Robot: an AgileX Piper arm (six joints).
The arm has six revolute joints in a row. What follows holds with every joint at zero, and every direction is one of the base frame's. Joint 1 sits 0.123 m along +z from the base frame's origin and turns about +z. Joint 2 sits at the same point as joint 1 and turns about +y. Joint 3 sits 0.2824 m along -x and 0.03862 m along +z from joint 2 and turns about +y. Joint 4 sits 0.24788 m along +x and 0.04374 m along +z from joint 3 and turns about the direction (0.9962, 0, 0.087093). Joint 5 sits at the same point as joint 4 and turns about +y. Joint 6 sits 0.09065 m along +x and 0.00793 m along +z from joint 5 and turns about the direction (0.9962, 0, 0.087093). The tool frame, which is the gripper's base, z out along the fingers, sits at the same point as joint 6; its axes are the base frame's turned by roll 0, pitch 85 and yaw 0 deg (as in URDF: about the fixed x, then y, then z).
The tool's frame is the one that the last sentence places.
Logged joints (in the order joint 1, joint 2, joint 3, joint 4, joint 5, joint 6), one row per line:
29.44 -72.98 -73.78 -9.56 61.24 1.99
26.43 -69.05 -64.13 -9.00 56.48 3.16
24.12 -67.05 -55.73 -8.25 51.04 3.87
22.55 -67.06 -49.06 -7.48 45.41 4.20
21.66 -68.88 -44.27 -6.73 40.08 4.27
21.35 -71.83 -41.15 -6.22 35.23 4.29
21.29 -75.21 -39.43 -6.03 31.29 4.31
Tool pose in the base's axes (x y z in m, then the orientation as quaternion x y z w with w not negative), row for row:
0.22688 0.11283 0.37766 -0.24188 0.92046 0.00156 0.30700
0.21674 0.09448 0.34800 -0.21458 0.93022 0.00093 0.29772
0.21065 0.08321 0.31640 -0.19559 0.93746 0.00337 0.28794
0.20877 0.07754 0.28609 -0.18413 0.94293 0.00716 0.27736
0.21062 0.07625 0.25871 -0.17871 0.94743 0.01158 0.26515
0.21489 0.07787 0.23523 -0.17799 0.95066 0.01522 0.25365
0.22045 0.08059 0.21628 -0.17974 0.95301 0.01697 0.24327
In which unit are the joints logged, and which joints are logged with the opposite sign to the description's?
The joints are logged in degrees. Opposite sign: joint 2.
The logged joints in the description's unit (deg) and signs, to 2 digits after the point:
29.44 72.98 -73.78 -9.56 61.24 1.99
26.43 69.05 -64.13 -9.00 56.48 3.16
24.12 67.05 -55.73 -8.25 51.04 3.87
22.55 67.06 -49.06 -7.48 45.41 4.20
21.66 68.88 -44.27 -6.73 40.08 4.27
21.35 71.83 -41.15 -6.22 35.23 4.29
21.29 75.21 -39.43 -6.03 31.29 4.31

